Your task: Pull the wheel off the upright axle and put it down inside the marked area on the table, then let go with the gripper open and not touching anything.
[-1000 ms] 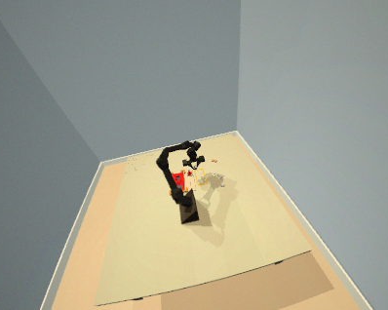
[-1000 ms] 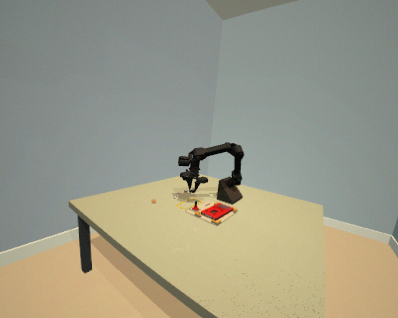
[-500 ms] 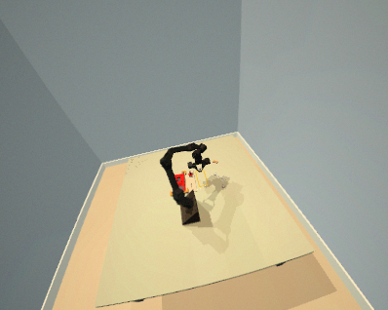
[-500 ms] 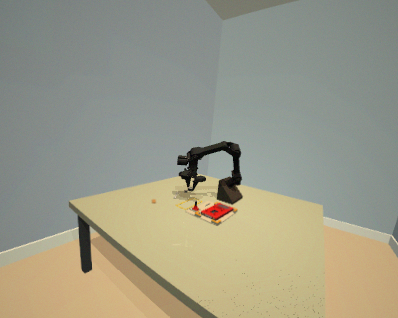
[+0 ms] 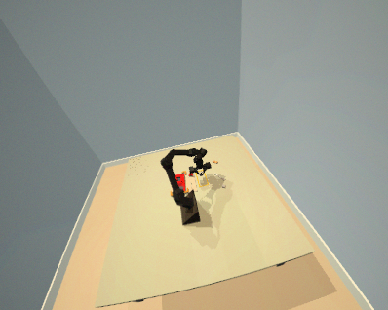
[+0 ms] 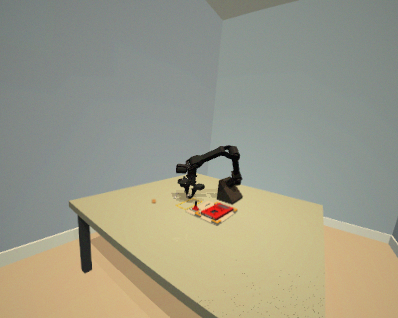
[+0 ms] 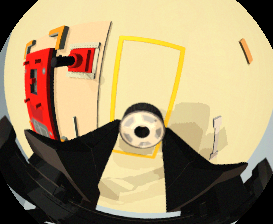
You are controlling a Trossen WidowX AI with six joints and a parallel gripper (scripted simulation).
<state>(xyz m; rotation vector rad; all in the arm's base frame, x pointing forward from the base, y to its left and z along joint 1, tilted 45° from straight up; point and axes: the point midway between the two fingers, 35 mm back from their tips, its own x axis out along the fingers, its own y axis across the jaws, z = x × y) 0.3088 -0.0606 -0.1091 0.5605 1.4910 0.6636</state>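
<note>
Now: the dark wheel right at my gripper tip.
</note>
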